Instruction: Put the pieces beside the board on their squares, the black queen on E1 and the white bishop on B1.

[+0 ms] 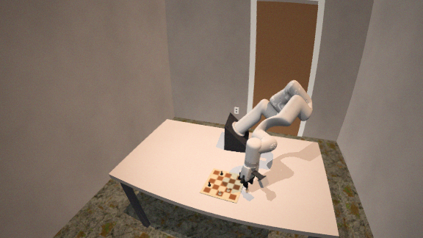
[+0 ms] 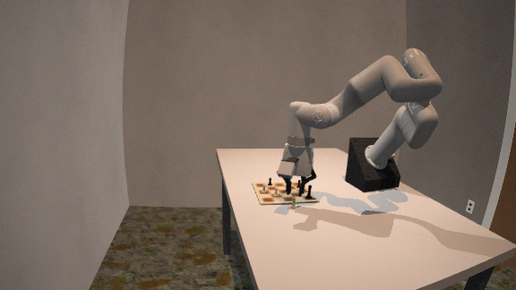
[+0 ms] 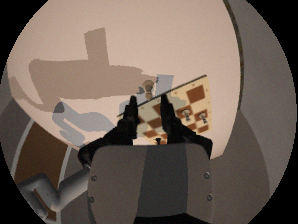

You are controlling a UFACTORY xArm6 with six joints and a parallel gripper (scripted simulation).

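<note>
Right now my hand is 50 mm above the white bishop. Also, from my hand: chessboard: 140 mm to the right, 70 mm below, 20 mm behind; then black queen: 80 mm behind, 50 mm to the right, 40 mm below.
</note>
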